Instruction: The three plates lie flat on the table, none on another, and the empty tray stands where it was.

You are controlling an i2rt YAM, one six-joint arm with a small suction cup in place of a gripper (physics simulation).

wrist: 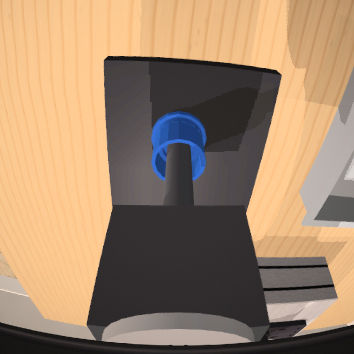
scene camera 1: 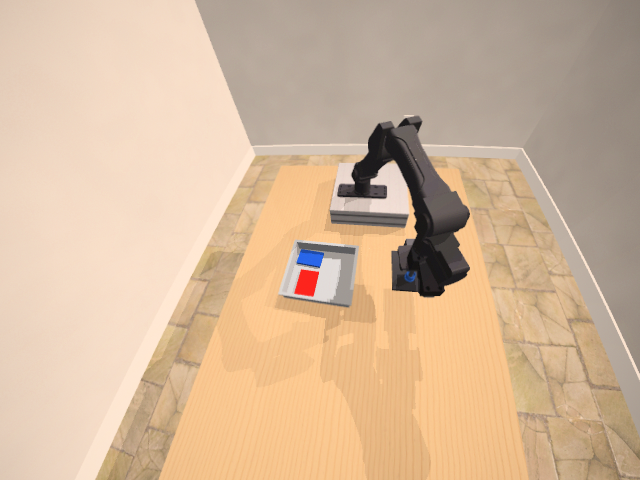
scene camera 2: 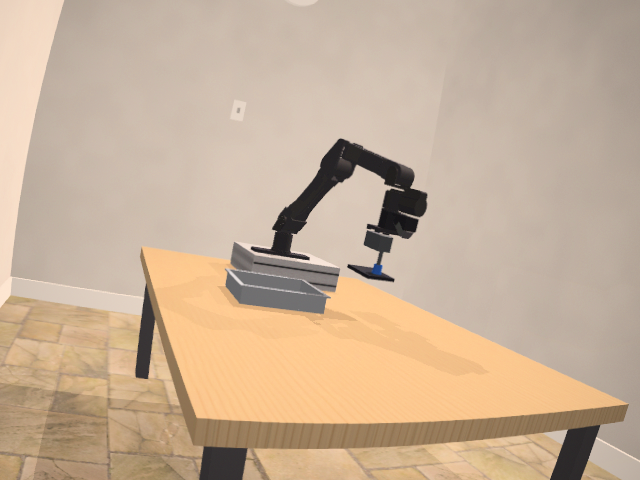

The suction cup [scene camera 2: 380, 240] carries a black plate [wrist: 235, 102], which touches nothing else. Further things: a grey tray [scene camera 1: 335, 284].
The grey tray also shows in the wrist view [wrist: 319, 192] and in scene camera 2 [scene camera 2: 249, 288]. The suction cup shows as well in the wrist view [wrist: 178, 126].
